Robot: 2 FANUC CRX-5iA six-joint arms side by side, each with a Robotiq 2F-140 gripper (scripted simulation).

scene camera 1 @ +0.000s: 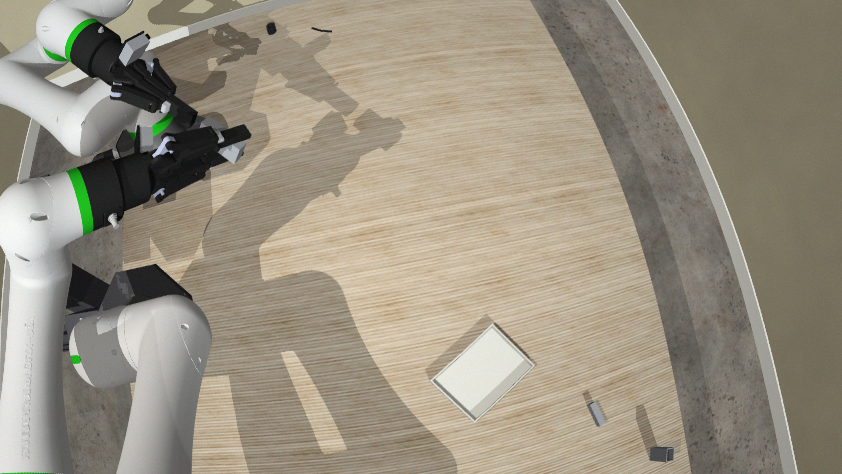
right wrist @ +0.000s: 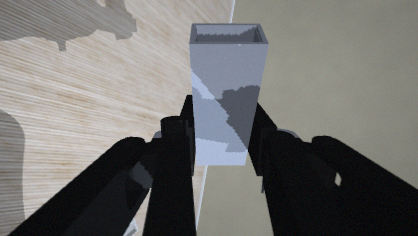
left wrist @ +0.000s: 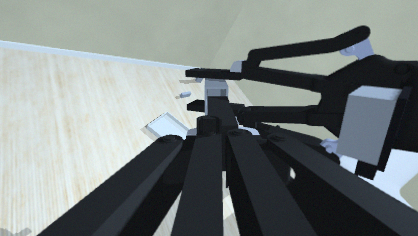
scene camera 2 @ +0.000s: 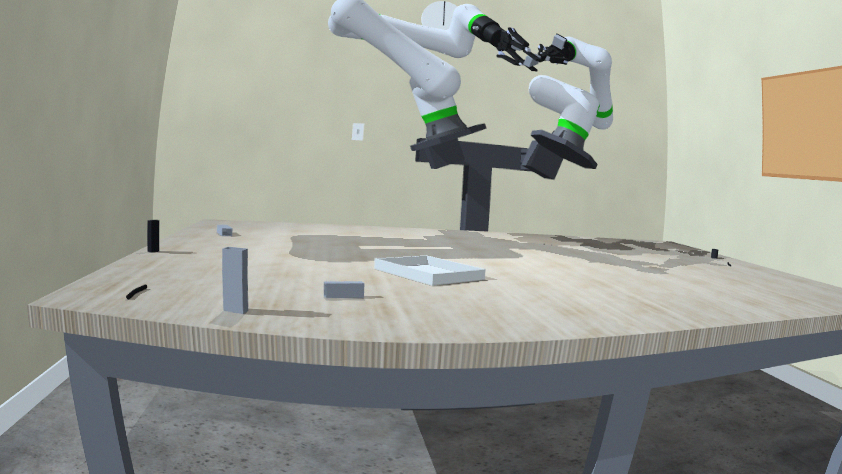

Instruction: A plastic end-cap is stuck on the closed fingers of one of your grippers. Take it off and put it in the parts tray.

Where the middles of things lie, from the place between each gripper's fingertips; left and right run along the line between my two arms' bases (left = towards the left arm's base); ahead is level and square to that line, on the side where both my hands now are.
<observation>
I see my right gripper (scene camera 1: 243, 139) 1 cm past the end-cap (right wrist: 227, 61), 1 cm to the right of it and 1 cm below it. From my right hand the other things lie so: white parts tray (scene camera 1: 486, 369) 42 cm ahead, 32 cm to the right, 62 cm below.
I see my left gripper (scene camera 1: 193, 120) 7 cm short of the end-cap, 5 cm to the left of it and 3 cm above it. Round my left hand: white parts tray: 65 cm below, 50 cm ahead, 39 cm to the right.
</observation>
